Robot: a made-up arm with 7 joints. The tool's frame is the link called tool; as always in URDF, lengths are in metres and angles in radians. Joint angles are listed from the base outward.
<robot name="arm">
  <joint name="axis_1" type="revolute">
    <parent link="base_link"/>
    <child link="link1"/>
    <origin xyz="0 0 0.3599"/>
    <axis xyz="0 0 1"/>
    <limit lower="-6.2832" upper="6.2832"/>
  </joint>
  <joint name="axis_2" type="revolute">
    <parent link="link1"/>
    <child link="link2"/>
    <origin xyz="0 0 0" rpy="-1.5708 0 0"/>
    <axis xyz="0 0 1"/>
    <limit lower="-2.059" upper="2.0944"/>
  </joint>
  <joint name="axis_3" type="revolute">
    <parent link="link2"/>
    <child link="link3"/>
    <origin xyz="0 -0.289 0" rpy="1.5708 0 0"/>
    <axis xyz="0 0 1"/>
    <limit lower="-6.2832" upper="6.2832"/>
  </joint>
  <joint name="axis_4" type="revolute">
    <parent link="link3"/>
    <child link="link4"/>
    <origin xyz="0.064 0 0" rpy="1.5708 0 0"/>
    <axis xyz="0 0 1"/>
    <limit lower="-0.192" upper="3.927"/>
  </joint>
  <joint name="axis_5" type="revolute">
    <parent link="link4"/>
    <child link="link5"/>
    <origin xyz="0.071 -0.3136 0" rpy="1.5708 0 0"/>
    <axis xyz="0 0 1"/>
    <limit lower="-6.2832" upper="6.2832"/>
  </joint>
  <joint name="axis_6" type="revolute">
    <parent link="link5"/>
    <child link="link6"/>
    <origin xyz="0 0 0" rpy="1.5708 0 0"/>
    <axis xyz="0 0 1"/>
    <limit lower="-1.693" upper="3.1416"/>
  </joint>
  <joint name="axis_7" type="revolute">
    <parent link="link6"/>
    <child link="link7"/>
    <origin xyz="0.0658 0.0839 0" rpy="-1.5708 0 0"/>
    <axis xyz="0 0 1"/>
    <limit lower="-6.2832" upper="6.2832"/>
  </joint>
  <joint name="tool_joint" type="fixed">
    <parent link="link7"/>
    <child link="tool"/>
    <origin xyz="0 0 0"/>
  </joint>
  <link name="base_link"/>
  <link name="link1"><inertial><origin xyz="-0.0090 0.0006 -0.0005"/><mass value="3.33"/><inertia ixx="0.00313" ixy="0" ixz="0" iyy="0.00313" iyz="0" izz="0.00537"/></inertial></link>
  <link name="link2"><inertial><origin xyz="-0.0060 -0.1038 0.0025"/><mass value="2.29"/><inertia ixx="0.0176" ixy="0" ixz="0" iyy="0.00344" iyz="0" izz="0.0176"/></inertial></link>
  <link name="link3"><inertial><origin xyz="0.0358 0.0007 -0.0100"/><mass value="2.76"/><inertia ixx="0.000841" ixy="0" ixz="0" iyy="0.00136" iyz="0" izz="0.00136"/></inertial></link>
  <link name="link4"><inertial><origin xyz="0.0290 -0.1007 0.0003"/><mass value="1.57"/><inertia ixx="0.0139" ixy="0.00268" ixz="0" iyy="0.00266" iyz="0" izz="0.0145"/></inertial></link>
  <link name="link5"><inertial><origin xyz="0.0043 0.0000 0.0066"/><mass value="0.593"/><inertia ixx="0.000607" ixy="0" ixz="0" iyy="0.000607" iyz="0" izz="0.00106"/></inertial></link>
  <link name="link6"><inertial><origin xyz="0.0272 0.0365 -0.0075"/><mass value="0.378"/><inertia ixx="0.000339" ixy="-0.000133" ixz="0" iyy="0.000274" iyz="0" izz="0.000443"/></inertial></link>
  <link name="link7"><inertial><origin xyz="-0.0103 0.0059 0.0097"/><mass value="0.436"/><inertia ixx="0.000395" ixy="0" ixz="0" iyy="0.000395" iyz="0" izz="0.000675"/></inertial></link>
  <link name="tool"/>
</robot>
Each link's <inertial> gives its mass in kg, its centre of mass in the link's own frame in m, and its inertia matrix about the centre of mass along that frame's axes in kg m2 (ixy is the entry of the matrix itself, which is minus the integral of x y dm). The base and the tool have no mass. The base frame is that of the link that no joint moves.
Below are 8 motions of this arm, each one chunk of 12 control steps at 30 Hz.
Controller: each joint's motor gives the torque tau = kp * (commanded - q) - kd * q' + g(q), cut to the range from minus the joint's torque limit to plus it. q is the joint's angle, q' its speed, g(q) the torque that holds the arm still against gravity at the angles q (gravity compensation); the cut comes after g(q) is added. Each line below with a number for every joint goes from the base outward.
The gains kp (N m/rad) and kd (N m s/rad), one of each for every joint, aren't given. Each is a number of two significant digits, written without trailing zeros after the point. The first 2 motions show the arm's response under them.
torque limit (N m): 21 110 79 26 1.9 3.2 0.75
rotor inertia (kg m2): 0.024 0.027 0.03 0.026 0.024 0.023 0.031
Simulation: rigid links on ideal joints. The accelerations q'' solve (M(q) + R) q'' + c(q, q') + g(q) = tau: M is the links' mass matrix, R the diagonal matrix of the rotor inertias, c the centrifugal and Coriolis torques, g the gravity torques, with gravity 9.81 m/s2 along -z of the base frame. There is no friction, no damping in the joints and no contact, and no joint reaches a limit. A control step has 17 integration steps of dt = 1/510 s. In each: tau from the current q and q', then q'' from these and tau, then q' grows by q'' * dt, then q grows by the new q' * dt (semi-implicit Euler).
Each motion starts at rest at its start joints. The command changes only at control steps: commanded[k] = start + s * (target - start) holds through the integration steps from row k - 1 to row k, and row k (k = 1, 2, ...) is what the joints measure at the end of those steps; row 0 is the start. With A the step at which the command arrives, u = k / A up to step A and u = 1 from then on. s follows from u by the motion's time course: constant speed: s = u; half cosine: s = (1 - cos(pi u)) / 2; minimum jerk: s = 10 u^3 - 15 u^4 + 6 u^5; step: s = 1 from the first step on.
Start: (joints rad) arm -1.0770 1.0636 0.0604 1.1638 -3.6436 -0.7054 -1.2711
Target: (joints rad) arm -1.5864 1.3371 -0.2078 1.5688 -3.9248 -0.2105 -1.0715
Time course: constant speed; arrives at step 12
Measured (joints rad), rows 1 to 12:
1: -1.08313 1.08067 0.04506 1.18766 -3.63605 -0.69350 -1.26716
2: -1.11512 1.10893 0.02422 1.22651 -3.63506 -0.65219 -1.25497
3: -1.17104 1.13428 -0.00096 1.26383 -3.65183 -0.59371 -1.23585
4: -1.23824 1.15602 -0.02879 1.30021 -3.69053 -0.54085 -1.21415
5: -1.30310 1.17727 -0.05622 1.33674 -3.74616 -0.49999 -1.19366
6: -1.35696 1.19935 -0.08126 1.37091 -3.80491 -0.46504 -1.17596
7: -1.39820 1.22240 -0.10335 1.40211 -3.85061 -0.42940 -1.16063
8: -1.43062 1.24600 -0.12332 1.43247 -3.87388 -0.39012 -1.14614
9: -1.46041 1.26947 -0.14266 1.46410 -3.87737 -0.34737 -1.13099
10: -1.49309 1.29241 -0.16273 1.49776 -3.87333 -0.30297 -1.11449
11: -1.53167 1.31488 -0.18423 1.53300 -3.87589 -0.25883 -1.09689
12: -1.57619 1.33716 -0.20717 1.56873 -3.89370 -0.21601 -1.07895
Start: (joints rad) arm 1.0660 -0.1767 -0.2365 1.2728 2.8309 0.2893 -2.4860
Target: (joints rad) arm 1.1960 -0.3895 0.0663 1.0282 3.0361 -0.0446 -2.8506
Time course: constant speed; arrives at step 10
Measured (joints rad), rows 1 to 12:
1: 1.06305 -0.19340 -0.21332 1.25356 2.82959 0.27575 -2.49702
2: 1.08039 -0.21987 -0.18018 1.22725 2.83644 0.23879 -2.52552
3: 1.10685 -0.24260 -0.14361 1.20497 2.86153 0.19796 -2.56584
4: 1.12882 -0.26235 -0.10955 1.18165 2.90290 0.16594 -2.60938
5: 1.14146 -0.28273 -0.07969 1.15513 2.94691 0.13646 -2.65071
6: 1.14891 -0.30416 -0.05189 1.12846 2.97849 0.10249 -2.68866
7: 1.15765 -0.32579 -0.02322 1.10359 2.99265 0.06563 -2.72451
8: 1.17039 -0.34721 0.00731 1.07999 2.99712 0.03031 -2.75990
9: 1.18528 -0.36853 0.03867 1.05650 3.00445 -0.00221 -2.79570
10: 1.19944 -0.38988 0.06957 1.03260 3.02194 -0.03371 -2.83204
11: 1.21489 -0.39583 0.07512 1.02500 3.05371 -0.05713 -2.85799
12: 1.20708 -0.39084 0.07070 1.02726 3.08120 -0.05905 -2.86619
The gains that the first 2 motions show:
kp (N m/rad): 330 1100 840 200 16 32 19
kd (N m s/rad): 5.3 18 11 4.3 0.34 0.86 0.65
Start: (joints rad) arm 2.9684 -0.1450 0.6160 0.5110 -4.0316 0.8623 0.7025
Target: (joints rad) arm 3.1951 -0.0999 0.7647 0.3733 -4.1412 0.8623 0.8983
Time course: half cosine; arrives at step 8
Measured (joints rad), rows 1 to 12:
1: 2.97259 -0.14344 0.62011 0.50955 -4.03128 0.86029 0.70484
2: 2.99142 -0.13846 0.63449 0.50189 -4.03220 0.85579 0.71515
3: 3.03028 -0.13072 0.65999 0.48374 -4.03995 0.85393 0.73772
4: 3.08204 -0.12202 0.69191 0.45629 -4.06017 0.85884 0.77185
5: 3.13340 -0.11366 0.72322 0.42485 -4.09241 0.86787 0.81247
6: 3.17346 -0.10649 0.74815 0.39536 -4.12889 0.87454 0.85250
7: 3.19726 -0.10144 0.76352 0.37292 -4.15869 0.87517 0.88504
8: 3.20384 -0.09950 0.76800 0.36153 -4.17355 0.87152 0.90464
9: 3.19846 -0.09949 0.76578 0.36205 -4.17061 0.86535 0.91044
10: 3.19273 -0.09955 0.76370 0.36929 -4.15427 0.85885 0.90746
11: 3.19243 -0.09975 0.76372 0.37566 -4.13567 0.85702 0.90201
12: 3.19472 -0.10013 0.76460 0.37763 -4.12538 0.86051 0.89790

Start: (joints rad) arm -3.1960 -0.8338 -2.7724 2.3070 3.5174 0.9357 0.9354
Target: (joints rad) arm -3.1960 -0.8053 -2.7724 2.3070 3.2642 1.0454 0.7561
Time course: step
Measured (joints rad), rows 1 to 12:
1: -3.19799 -0.81745 -2.77377 2.28511 3.48092 0.97801 0.92375
2: -3.19720 -0.80702 -2.77269 2.29365 3.37743 1.03190 0.88924
3: -3.19585 -0.80166 -2.77190 2.31417 3.25322 1.06075 0.83052
4: -3.19539 -0.79797 -2.77140 2.32499 3.17651 1.06777 0.76704
5: -3.19491 -0.79814 -2.77140 2.32495 3.16964 1.06366 0.72583
6: -3.19455 -0.80158 -2.77180 2.31735 3.21225 1.05564 0.71031
7: -3.19475 -0.80578 -2.77235 2.30723 3.26590 1.04695 0.72011
8: -3.19549 -0.80864 -2.77278 2.29959 3.30020 1.03994 0.74195
9: -3.19636 -0.80929 -2.77295 2.29714 3.30504 1.03668 0.75994
10: -3.19690 -0.80805 -2.77284 2.29965 3.28832 1.03779 0.76759
11: -3.19693 -0.80593 -2.77257 2.30472 3.26574 1.04193 0.76627
12: -3.19654 -0.80409 -2.77230 2.30948 3.25036 1.04661 0.76081

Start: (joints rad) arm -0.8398 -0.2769 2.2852 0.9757 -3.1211 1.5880 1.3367
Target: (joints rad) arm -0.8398 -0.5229 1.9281 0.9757 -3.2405 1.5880 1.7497
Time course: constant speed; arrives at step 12
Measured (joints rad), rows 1 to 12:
1: -0.83108 -0.29405 2.25830 0.98115 -3.13094 1.59201 1.34579
2: -0.83255 -0.31831 2.22833 0.98411 -3.14757 1.59554 1.37080
3: -0.83785 -0.33952 2.19702 0.97994 -3.16284 1.59326 1.40839
4: -0.84347 -0.35922 2.16549 0.97456 -3.17103 1.58794 1.45099
5: -0.84699 -0.37935 2.13466 0.97192 -3.17234 1.58381 1.49249
6: -0.84722 -0.39978 2.10476 0.97203 -3.17206 1.58279 1.53026
7: -0.84501 -0.42026 2.07548 0.97362 -3.17632 1.58433 1.56458
8: -0.84219 -0.44083 2.04633 0.97546 -3.18790 1.58677 1.59713
9: -0.84022 -0.46143 2.01695 0.97666 -3.20493 1.58861 1.62957
10: -0.83962 -0.48199 1.98721 0.97688 -3.22280 1.58921 1.66282
11: -0.84015 -0.50248 1.95719 0.97636 -3.23733 1.58871 1.69702
12: -0.84117 -0.52291 1.92703 0.97556 -3.24692 1.58771 1.73182

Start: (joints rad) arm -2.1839 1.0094 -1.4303 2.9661 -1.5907 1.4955 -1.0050
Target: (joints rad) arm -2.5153 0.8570 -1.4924 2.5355 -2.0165 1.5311 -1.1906
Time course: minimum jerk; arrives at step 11
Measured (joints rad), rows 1 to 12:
1: -2.18399 1.00894 -1.43064 2.96499 -1.59207 1.49536 -1.00531
2: -2.18546 1.00556 -1.43270 2.95751 -1.60227 1.49463 -1.00768
3: -2.19359 0.99556 -1.43758 2.93719 -1.63376 1.49388 -1.01540
4: -2.21626 0.97700 -1.44545 2.89909 -1.69501 1.49559 -1.03146
5: -2.25654 0.95137 -1.45550 2.83823 -1.78136 1.50174 -1.05667
6: -2.32000 0.92385 -1.46632 2.76379 -1.87578 1.50999 -1.08914
7: -2.40389 0.89902 -1.47632 2.68136 -1.95907 1.51577 -1.12458
8: -2.48979 0.87835 -1.48440 2.59259 -2.01215 1.51439 -1.15795
9: -2.56253 0.86267 -1.49017 2.51740 -2.02215 1.50707 -1.18475
10: -2.62237 0.85410 -1.49324 2.48347 -1.99558 1.50364 -1.20140
11: -2.66571 0.85159 -1.49431 2.48398 -1.96022 1.51088 -1.20658
12: -2.67973 0.85107 -1.49462 2.49072 -1.94136 1.52254 -1.20317

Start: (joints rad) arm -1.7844 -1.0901 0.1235 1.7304 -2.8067 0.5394 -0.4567
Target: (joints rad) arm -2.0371 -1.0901 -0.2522 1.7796 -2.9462 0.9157 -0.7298
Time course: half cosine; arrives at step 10
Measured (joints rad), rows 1 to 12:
1: -1.79041 -1.09036 0.11441 1.73111 -2.80714 0.54199 -0.45864
2: -1.80868 -1.09037 0.08646 1.73338 -2.81085 0.55656 -0.46734
3: -1.83719 -1.08937 0.04245 1.73665 -2.82202 0.59099 -0.48728
4: -1.87222 -1.08787 -0.01171 1.74027 -2.84204 0.64222 -0.51964
5: -1.91059 -1.08676 -0.07092 1.74488 -2.86839 0.70188 -0.56200
6: -1.94867 -1.08668 -0.12947 1.75155 -2.89615 0.76299 -0.60934
7: -1.98314 -1.08785 -0.18162 1.76066 -2.92027 0.82078 -0.65565
8: -2.01130 -1.09001 -0.22226 1.77139 -2.93741 0.87103 -0.69537
9: -2.03087 -1.09251 -0.24733 1.78186 -2.94653 0.90908 -0.72426
10: -2.03969 -1.09453 -0.25435 1.78972 -2.94843 0.93022 -0.73966
11: -2.04164 -1.09458 -0.25215 1.79247 -2.94671 0.93405 -0.74230
12: -2.04163 -1.09265 -0.25134 1.78901 -2.94540 0.92753 -0.73740

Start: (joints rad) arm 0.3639 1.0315 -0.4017 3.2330 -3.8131 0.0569 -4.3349
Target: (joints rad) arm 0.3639 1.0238 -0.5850 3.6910 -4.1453 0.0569 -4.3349
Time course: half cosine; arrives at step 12
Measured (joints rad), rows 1 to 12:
1: 0.36347 1.03237 -0.40466 3.23686 -3.81384 0.05607 -4.33477
2: 0.36206 1.03439 -0.41349 3.25120 -3.81861 0.05362 -4.33437
3: 0.35975 1.03589 -0.42781 3.27982 -3.83280 0.05039 -4.33376
4: 0.35720 1.03538 -0.44666 3.32349 -3.86088 0.04821 -4.33315
5: 0.35540 1.03272 -0.46876 3.38026 -3.90398 0.04847 -4.33282
6: 0.35552 1.02880 -0.49259 3.44540 -3.95883 0.05116 -4.33295
7: 0.35832 1.02495 -0.51653 3.51268 -4.01848 0.05521 -4.33357
8: 0.36350 1.02216 -0.53899 3.57593 -4.07456 0.05939 -4.33452
9: 0.36952 1.02066 -0.55839 3.63006 -4.12012 0.06298 -4.33556
10: 0.37429 1.02008 -0.57327 3.67149 -4.15158 0.06558 -4.33643
11: 0.37630 1.01989 -0.58252 3.69789 -4.16876 0.06688 -4.33695
12: 0.37550 1.01983 -0.58550 3.70792 -4.17333 0.06670 -4.33707

